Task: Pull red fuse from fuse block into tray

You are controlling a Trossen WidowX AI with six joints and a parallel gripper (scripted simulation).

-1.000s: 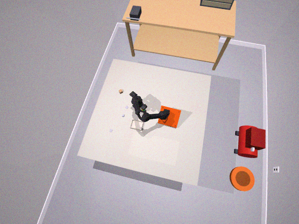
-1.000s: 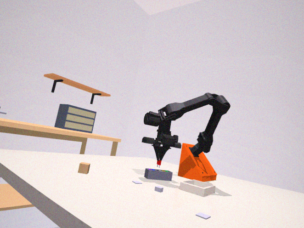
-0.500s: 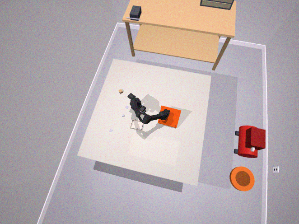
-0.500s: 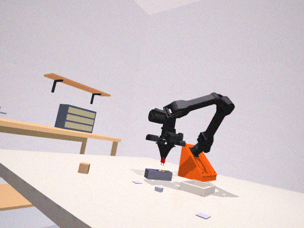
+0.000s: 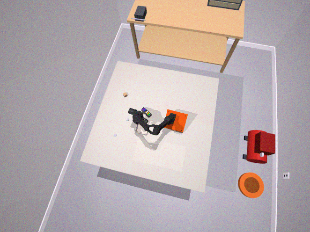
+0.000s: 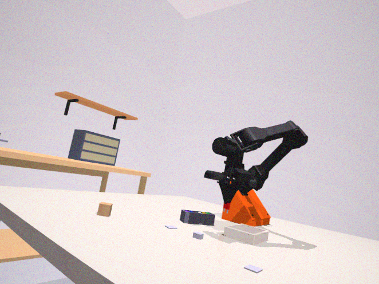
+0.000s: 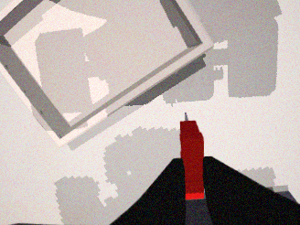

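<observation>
My gripper tip is now 90 mm above the white tray, 80 mm to the right of it and 20 mm past it. Also, from my gripper tip: small wooden cube: 290 mm ahead, 270 mm to the right, 80 mm below.
</observation>
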